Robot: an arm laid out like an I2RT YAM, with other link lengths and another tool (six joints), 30 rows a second.
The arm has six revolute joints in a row. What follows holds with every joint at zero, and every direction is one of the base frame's. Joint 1 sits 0.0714 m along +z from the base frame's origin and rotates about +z. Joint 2 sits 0.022 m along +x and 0.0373 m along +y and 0.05 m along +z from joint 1 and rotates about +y. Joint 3 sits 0.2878 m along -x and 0.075 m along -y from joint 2 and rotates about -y. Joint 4 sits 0.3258 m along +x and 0.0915 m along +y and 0.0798 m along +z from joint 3 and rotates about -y. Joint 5 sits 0.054 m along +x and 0.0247 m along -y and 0.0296 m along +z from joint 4 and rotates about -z. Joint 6 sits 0.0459 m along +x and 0.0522 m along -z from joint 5 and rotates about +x. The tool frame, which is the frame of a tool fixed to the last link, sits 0.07 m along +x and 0.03 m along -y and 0.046 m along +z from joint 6; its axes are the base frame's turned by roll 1.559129, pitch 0.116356 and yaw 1.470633 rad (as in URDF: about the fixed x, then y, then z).
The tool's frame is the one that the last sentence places.
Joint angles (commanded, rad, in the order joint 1, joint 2, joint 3, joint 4, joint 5, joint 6), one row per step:
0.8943 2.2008 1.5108 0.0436 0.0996 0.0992
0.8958 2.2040 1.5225 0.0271 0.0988 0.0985
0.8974 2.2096 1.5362 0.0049 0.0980 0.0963
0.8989 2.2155 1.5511 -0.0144 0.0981 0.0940
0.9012 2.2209 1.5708 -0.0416 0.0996 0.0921
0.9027 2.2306 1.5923 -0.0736 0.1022 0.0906
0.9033 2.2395 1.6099 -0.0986 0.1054 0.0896
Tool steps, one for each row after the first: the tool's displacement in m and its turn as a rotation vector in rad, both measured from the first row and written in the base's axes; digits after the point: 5 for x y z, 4 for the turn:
0.00001 0.00174 0.00087 -0.0063 0.0050 0.0026
-0.00009 0.00355 0.00038 -0.0183 0.0130 0.0061
0.00020 0.00560 0.00070 -0.0277 0.0181 0.0090
0.00040 0.00808 0.00242 -0.0394 0.0243 0.0113
0.00099 0.01003 0.00164 -0.0571 0.0348 0.0117
0.00188 0.01128 0.00062 -0.0717 0.0429 0.0106

